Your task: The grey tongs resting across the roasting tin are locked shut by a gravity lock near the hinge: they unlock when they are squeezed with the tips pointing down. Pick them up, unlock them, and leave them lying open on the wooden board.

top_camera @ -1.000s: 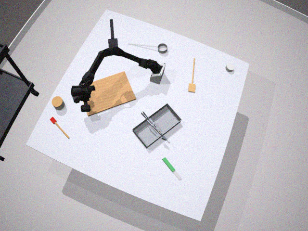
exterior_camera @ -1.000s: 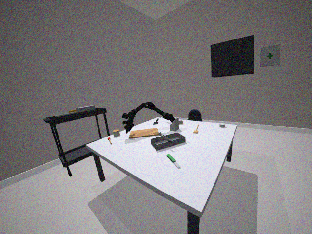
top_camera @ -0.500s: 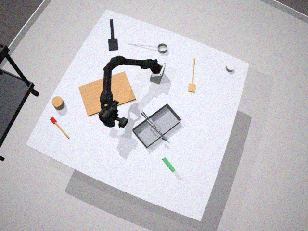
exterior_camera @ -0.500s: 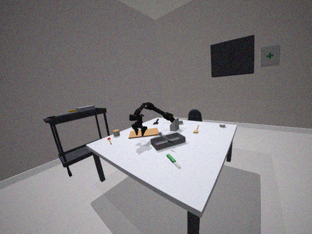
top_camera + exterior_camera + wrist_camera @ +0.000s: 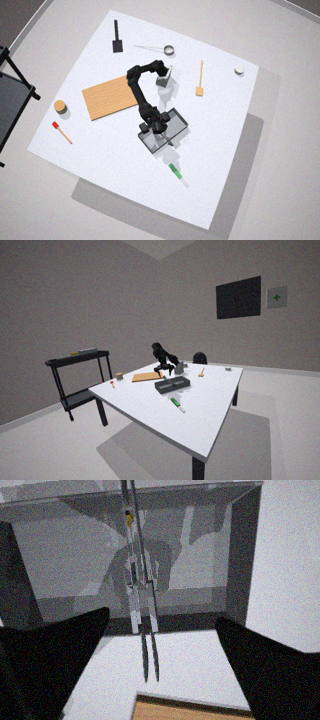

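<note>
Now: the roasting tin 30 mm behind my gripper tip, 50 mm to the left of it and 70 mm below it. Also, from my gripper tip: wooden board (110 mm behind, 370 mm to the right, 90 mm below); then black spatula (580 mm behind, 560 mm to the right, 100 mm below); then yellow mark (20 mm ahead, 90 mm to the left, 30 mm below).
</note>
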